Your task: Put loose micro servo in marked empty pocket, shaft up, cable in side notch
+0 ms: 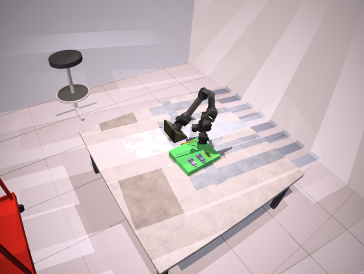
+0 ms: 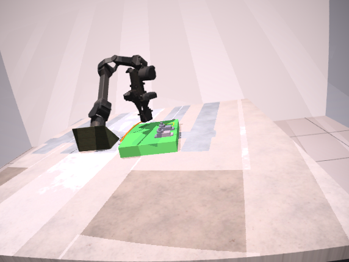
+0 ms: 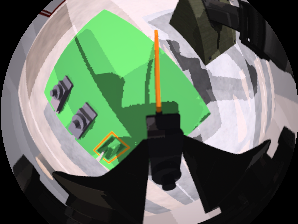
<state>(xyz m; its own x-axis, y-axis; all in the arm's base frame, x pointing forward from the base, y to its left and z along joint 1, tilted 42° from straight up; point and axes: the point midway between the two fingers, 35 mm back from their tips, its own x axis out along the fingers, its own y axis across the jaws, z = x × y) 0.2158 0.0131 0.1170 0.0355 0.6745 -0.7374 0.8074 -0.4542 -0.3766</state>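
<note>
Right now the green deck is 100 mm below my gripper tip and 90 mm to the right of it.
</note>
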